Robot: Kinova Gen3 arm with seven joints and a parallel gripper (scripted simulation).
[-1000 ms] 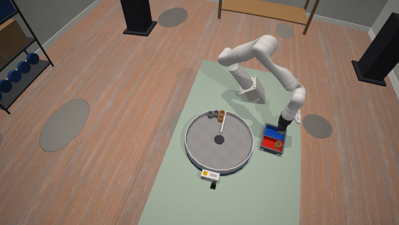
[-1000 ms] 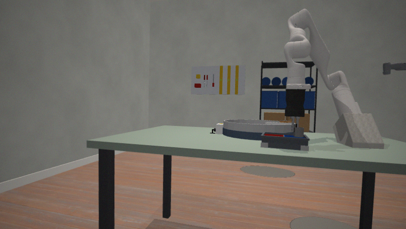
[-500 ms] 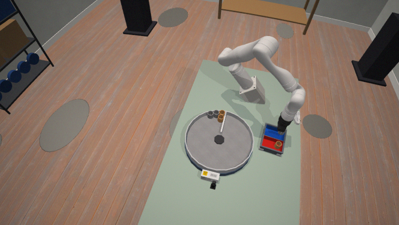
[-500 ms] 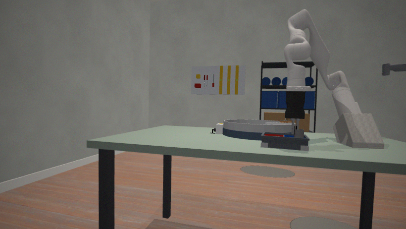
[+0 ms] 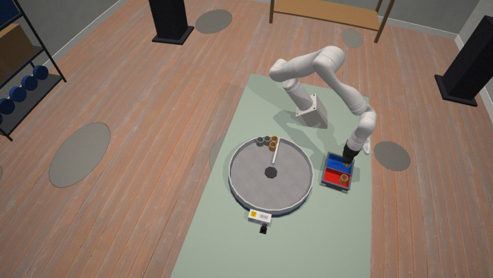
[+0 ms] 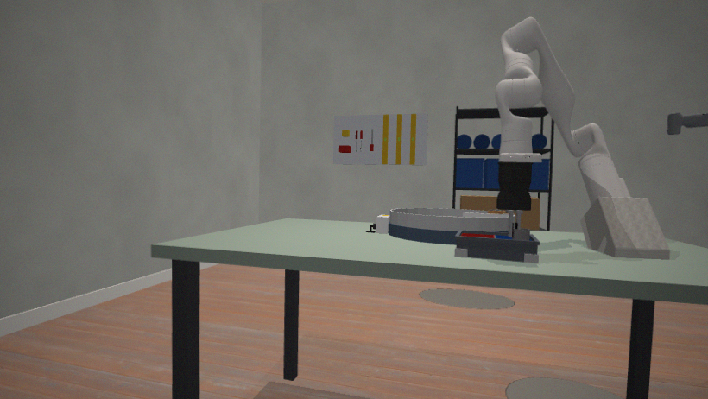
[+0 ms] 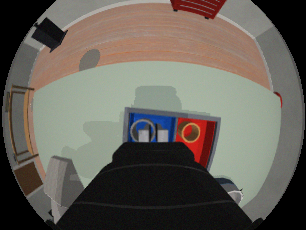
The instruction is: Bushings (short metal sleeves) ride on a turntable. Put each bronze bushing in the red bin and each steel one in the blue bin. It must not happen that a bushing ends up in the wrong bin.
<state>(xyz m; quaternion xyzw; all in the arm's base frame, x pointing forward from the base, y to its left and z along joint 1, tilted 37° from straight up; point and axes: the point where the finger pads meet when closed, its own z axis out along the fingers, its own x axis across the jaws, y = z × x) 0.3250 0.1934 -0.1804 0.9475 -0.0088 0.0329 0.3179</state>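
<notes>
My hand is 40 mm short of the two-part bin, 50 mm to the left of it and 50 mm above it. Round my hand: grey turntable (130 mm ahead, 390 mm to the right, 20 mm below).
</notes>
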